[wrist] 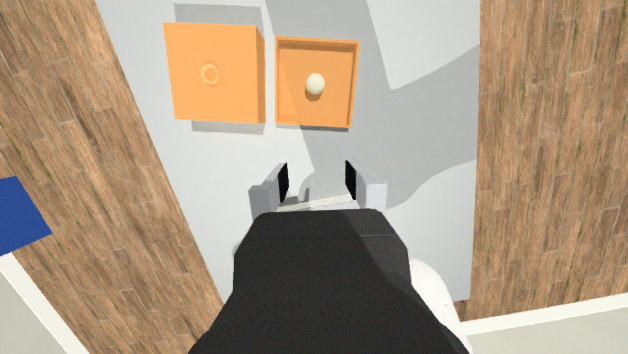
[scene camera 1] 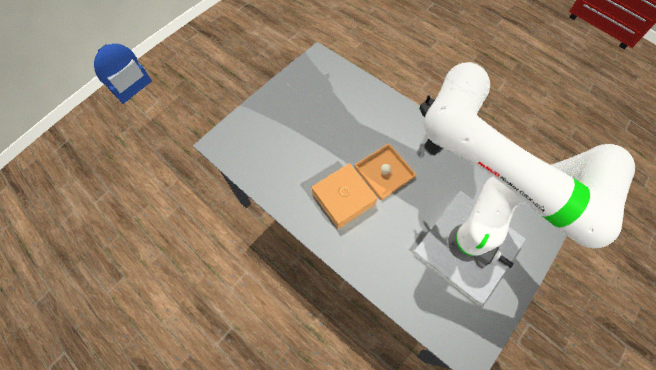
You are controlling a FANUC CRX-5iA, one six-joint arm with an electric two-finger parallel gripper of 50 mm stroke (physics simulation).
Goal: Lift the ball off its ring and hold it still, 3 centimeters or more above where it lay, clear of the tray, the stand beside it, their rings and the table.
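Frame: origin at the arm's base, x ahead, y left, z up, level; metres.
Seen in the pictures: gripper, between the fingertips: (wrist: 316, 173) (scene camera 1: 425, 150); arm's base, origin of its link: (scene camera 1: 466, 242).
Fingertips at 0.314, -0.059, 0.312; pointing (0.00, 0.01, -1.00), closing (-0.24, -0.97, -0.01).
Pixels of each thing's middle, then the offset from my fingertips to it, as dx, dy, dz. "spot": a spot on its surface instead. Level surfaces: height alone.
- off-white ball, middle of its body: (wrist: 315, 83) (scene camera 1: 385, 169) +0.123, -0.034, -0.326
- thin empty ring, a spot on its surface: (wrist: 202, 74) (scene camera 1: 341, 193) spot: +0.200, +0.190, -0.276
- grey table, height of its surface: dz -0.359
The off-white ball (scene camera 1: 385, 169) (wrist: 315, 83) rests near the middle of the shallow orange tray (scene camera 1: 372, 172) (wrist: 290, 105). Its ring cannot be made out under it. The orange box-like stand (scene camera 1: 345, 210) (wrist: 220, 105) is beside the tray, with a thin empty ring (scene camera 1: 340, 192) (wrist: 202, 74) on its top. My gripper (scene camera 1: 422, 150) (wrist: 316, 173) is open with nothing between its fingers. It is above the table, off to the tray's robot side and apart from the ball. In the scene view the arm hides most of the gripper.
The grey table (scene camera 1: 280, 150) (wrist: 430, 125) carries the tray and stand, with a narrow gap between them. The robot's pale base plate (scene camera 1: 477, 290) is at the table's lower right. A blue object (scene camera 1: 116, 65) (wrist: 20, 215) and a red drawer cabinet (scene camera 1: 615, 17) are beyond the table.
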